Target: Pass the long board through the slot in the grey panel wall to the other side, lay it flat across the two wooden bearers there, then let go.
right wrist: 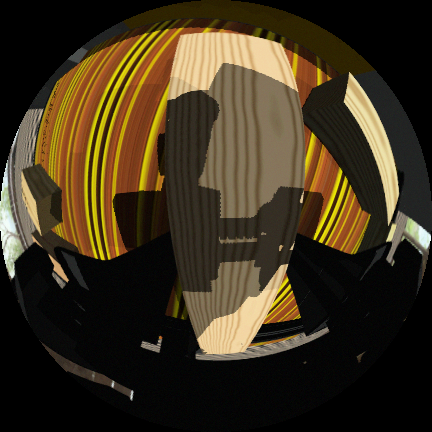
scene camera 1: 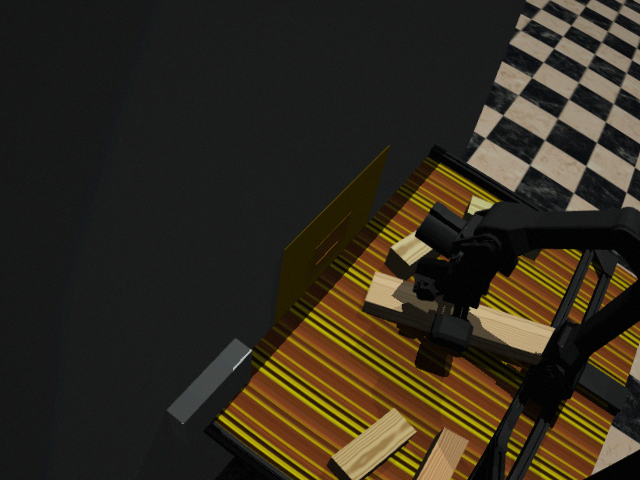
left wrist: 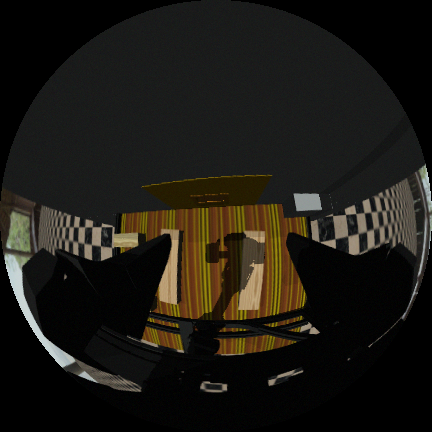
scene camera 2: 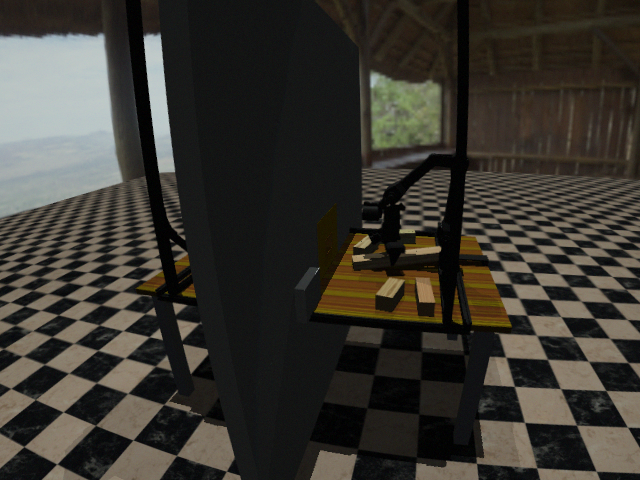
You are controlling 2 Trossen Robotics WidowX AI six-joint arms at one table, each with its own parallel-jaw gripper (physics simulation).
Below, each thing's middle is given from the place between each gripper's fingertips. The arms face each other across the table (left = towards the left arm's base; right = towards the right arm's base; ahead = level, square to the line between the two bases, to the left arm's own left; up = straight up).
The grey block (scene camera 1: 203, 400) lies 36 cm behind my right hand, 26 cm to the left of it and 4 cm above it.
My left hand is 300 mm above the grey block, 260 mm past it and 140 mm to the left of it.
